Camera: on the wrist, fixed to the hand. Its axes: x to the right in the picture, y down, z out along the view.
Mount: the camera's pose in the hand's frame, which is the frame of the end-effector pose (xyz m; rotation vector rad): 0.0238 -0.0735 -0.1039 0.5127 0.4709 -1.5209
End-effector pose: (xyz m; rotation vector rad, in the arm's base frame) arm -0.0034 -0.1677 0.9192 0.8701 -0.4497 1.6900
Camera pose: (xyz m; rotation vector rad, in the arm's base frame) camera 0.0308 -0.0585 0.8586 0.7545 0.8561 0.4762
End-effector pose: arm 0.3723 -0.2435 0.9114 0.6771 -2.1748 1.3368
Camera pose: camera 0.4171 -0.1822 1.0163 1.5227 -0.4710 0.9129
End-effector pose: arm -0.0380 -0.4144 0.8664 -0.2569 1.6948 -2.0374
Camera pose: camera -0.1211 -0.3256 0.9110 0.6695 -0.5726 2.0234
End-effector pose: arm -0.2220 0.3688 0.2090 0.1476 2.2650 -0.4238
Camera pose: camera -0.3289 0.3354 0.2740 1.3432 -2.1012 1.7655
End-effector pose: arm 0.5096 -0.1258 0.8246 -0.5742 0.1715 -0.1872
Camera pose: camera 0.5012 -0.2458 0.7768 -0.0243 0.1005 -1.7962
